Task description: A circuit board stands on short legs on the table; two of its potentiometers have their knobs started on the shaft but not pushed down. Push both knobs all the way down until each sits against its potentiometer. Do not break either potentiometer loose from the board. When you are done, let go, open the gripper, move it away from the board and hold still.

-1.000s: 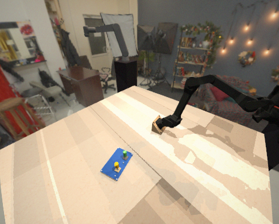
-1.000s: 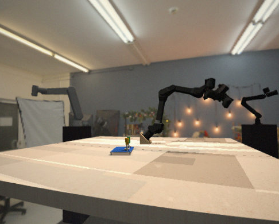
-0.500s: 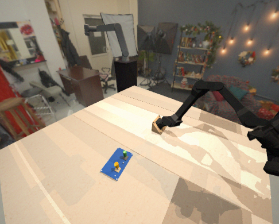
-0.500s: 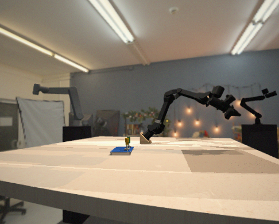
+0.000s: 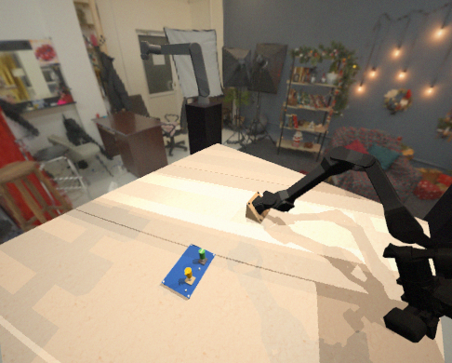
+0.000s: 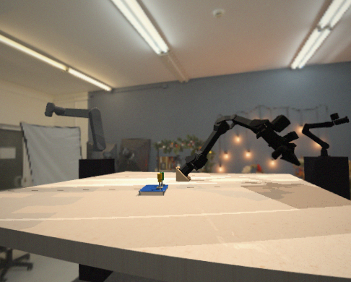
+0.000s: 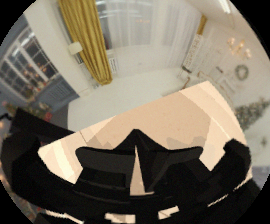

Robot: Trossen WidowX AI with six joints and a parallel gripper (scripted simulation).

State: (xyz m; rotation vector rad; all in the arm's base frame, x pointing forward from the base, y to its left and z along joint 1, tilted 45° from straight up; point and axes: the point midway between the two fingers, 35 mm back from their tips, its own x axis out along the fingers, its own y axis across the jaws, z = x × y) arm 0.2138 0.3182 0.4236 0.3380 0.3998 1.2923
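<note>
Now: gripper tip 57 cm to the left of the green knob, 11 cm short of it and 4 cm above it. The rest, counted from my gripper tip: orange-yellow knob 56 cm to the right, 18 cm ahead, 4 cm below.
</note>
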